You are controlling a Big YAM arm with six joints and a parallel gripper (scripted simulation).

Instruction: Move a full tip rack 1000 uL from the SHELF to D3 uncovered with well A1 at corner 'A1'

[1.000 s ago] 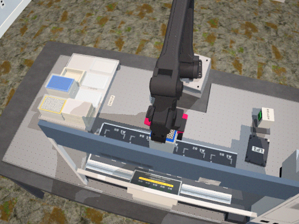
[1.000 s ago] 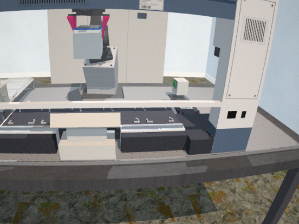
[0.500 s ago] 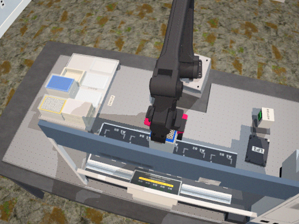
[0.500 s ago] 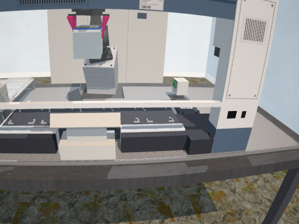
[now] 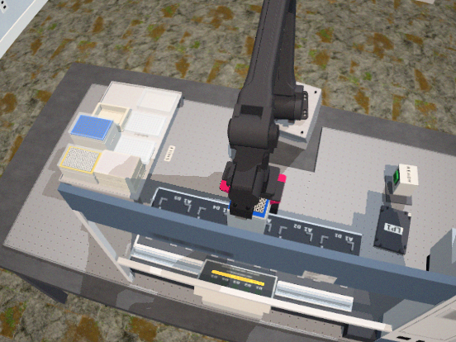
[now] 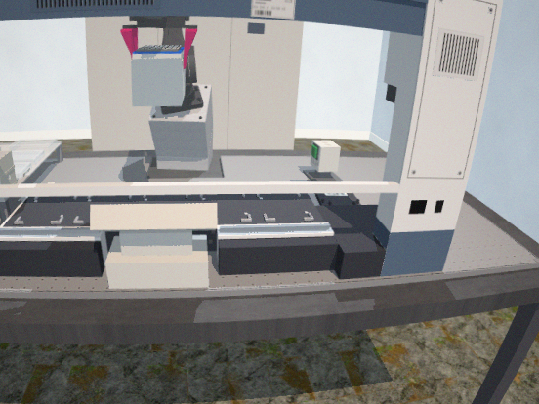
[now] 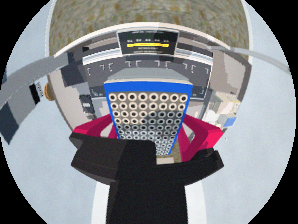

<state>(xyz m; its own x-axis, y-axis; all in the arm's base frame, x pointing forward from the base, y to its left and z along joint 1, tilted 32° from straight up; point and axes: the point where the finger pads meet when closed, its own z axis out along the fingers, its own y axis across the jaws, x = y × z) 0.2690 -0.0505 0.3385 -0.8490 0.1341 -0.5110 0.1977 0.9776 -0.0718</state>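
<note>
The blue-framed tip rack lies 1 cm behind my hand. From my hand the other things lie so: pale sealed block 41 cm to the right, 22 cm below, 21 cm behind; then clear flat piece 38 cm to the right, 31 cm behind, 27 cm below; then blue gantry beam 19 cm ahead, 17 cm above.
</note>
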